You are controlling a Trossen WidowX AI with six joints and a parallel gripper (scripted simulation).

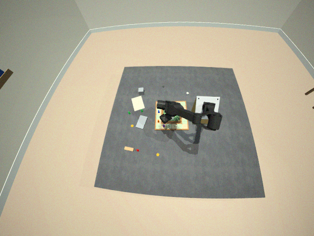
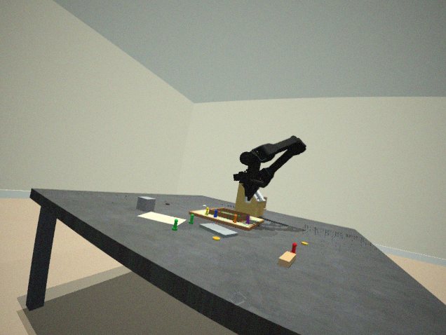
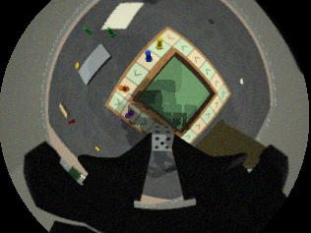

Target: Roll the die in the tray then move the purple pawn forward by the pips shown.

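Now: gripper tip 8 cm above the purple pawn, 6 cm short of it and 4 cm to the right of it. The rest, counted from my gripper tip: orange pawn: 11 cm ahead, 8 cm below; then blue pawn: 12 cm ahead, 9 cm to the right, 8 cm below; then white die: right at my gripper tip.
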